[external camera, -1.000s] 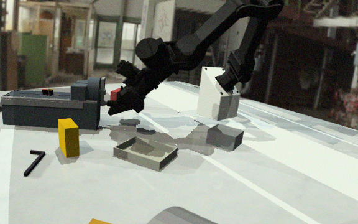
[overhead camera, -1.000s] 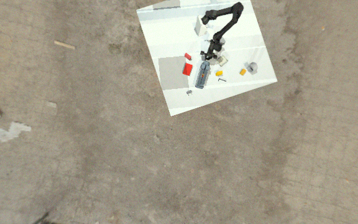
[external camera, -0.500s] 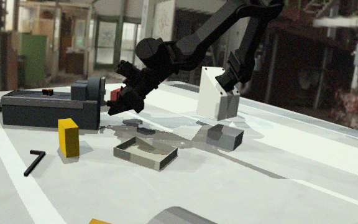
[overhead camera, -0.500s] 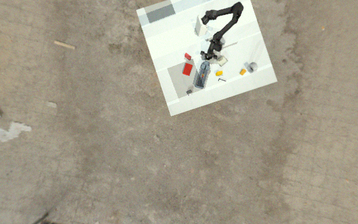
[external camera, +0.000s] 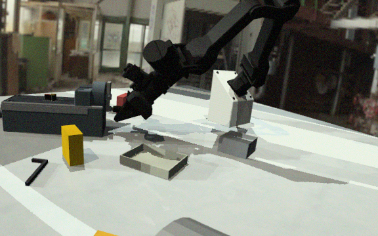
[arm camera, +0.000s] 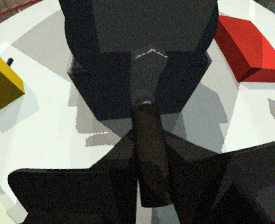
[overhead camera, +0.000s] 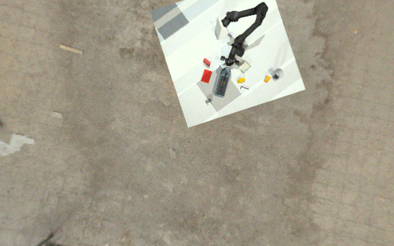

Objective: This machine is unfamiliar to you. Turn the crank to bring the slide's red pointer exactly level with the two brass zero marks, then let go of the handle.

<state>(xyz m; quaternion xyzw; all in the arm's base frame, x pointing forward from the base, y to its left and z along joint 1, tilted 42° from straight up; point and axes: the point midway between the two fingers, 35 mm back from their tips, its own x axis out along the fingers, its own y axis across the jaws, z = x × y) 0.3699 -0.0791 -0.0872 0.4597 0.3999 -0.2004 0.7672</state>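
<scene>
My gripper tip is 30 mm below the dark crank handle, 10 mm to the right of it and 10 mm past it. Round my gripper tip: red pointer 130 mm ahead, 120 mm to the right, 50 mm above; shallow grey tray 190 mm to the left, 50 mm ahead, 30 mm below; yellow block 170 mm ahead, 80 mm to the left.
</scene>
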